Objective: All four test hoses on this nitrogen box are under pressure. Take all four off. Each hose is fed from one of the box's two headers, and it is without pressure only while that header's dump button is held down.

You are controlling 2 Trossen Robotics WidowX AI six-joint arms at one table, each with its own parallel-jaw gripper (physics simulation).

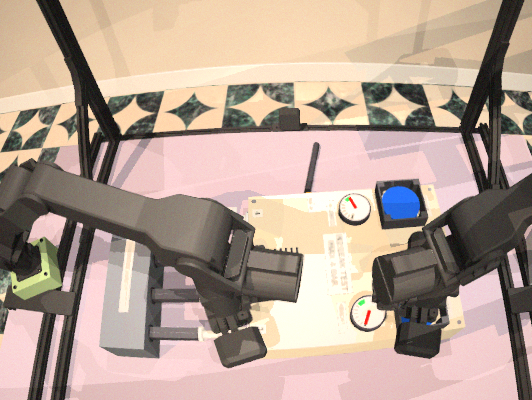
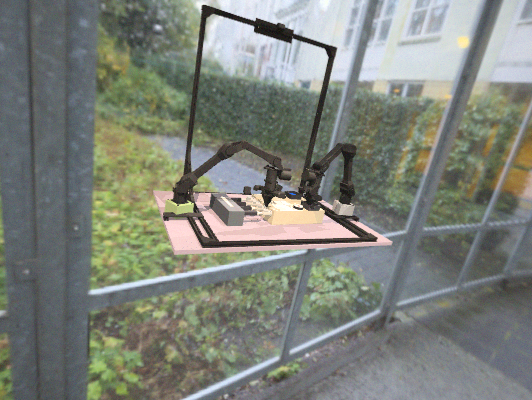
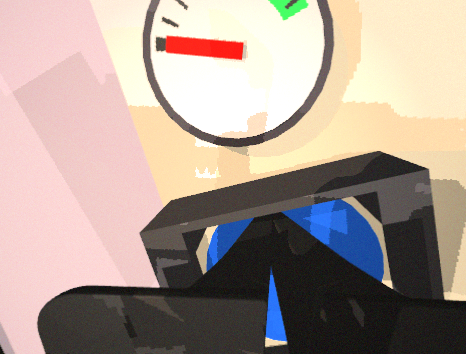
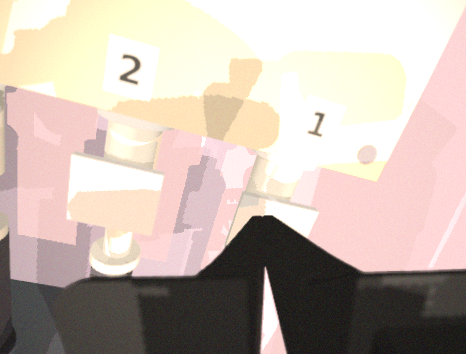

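Pixels of known places: left gripper, fingertip midpoint: (image 1: 404,312) (image 3: 268,221); right gripper, fingertip midpoint: (image 1: 231,323) (image 2: 266,206) (image 4: 262,225); left arm's base, origin of the base link: (image 2: 344,202); right arm's base, origin of the base link: (image 1: 28,263) (image 2: 179,201).
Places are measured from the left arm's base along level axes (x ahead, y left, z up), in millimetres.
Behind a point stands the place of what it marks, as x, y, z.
The cream nitrogen box (image 1: 300,309) @[495, 166, -13] (image 2: 298,216) @[395, 208, -47] carries two gauges and two blue dump buttons. My left gripper (image 1: 420,317) @[327, 149, -11] (image 3: 268,221) @[327, 149, -11] is shut, its tips down on the near blue button (image 3: 340,228) @[325, 121, -12] inside its dark frame (image 3: 267,197) @[345, 150, 11]. The near gauge (image 1: 367,313) @[390, 163, 2] (image 3: 238,67) @[383, 159, 1] shows its red needle away from the green mark. The far button (image 1: 400,203) @[352, -44, 3] is free; the far gauge (image 1: 354,209) @[434, -20, 1] shows its needle beside the green. My right gripper (image 1: 230,323) @[594, 212, -6] (image 4: 262,225) @[594, 212, -6] is shut and empty, right at the white coupling of port 1 (image 4: 288,214) @[589, 224, -16]. Port 2's coupling (image 4: 113,189) @[613, 153, -16] sits beside it with its hose attached.
A grey block (image 1: 114,317) @[797, 251, -13] (image 2: 226,212) @[817, 278, -33] stands left of the box, with two dark hoses (image 1: 175,294) @[706, 178, -29] (image 1: 175,333) @[686, 245, -29] running from it toward the box. Another dark hose (image 1: 312,167) @[527, -156, -80] sticks out from the box's far edge. A black frame (image 1: 82,119) @[995, -101, 79] stands at the left.
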